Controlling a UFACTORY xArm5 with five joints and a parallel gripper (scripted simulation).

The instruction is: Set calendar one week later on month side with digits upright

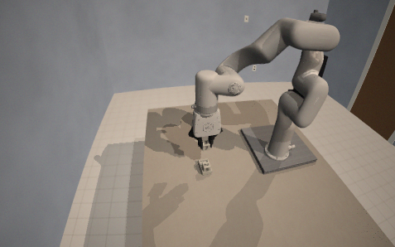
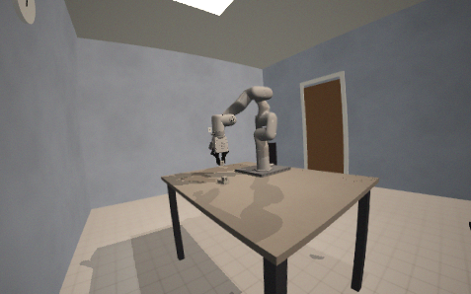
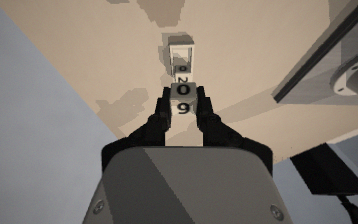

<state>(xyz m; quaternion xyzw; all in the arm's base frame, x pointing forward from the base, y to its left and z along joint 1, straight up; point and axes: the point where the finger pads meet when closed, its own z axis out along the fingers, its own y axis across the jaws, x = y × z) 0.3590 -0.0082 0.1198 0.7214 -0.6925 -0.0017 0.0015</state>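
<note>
My gripper is now 13 cm above the calendar tray and 1 cm to the right of it.
</note>
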